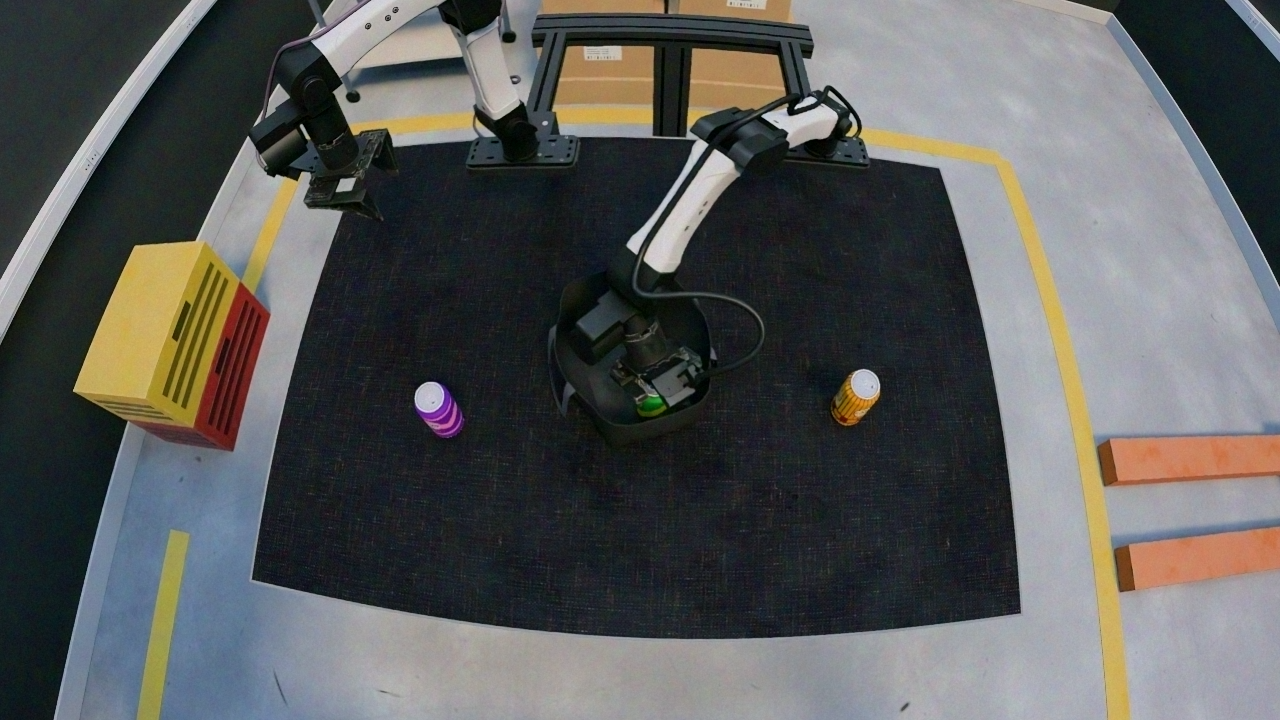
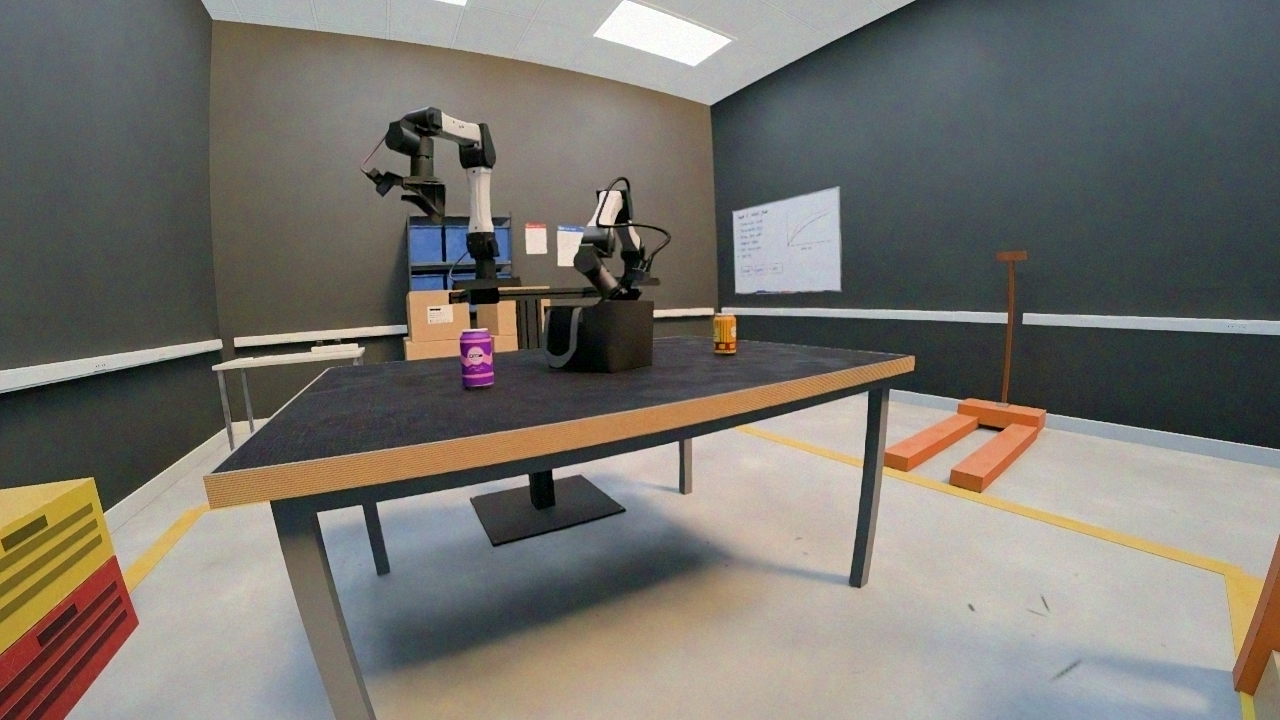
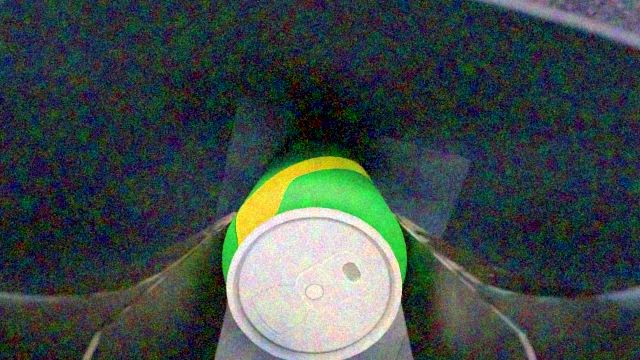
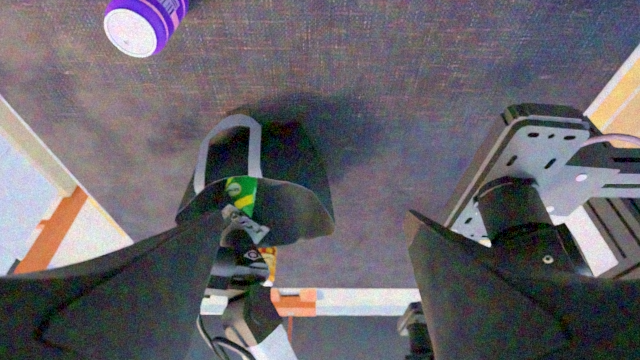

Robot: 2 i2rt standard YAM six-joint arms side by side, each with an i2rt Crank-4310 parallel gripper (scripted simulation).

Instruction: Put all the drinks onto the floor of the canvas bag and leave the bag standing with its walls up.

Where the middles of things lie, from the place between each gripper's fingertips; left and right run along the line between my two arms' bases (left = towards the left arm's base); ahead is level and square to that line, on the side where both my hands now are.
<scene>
Now: left hand 20 mm above the green can (image 1: 652, 408). From my left hand the other things lie so: orange can (image 2: 724, 324): 20 mm ahead, 350 mm to the left, 20 mm below; then purple can (image 2: 475, 345): 10 mm ahead, 380 mm to the right, 20 mm below.
Right now my right hand (image 1: 387, 197) is 21 cm short of the purple can, 2 cm to the right of it and 33 cm above it. Also, from my right hand: orange can (22 cm ahead, 76 cm to the left, 33 cm below); green can (20 cm ahead, 40 cm to the left, 33 cm below).
</scene>
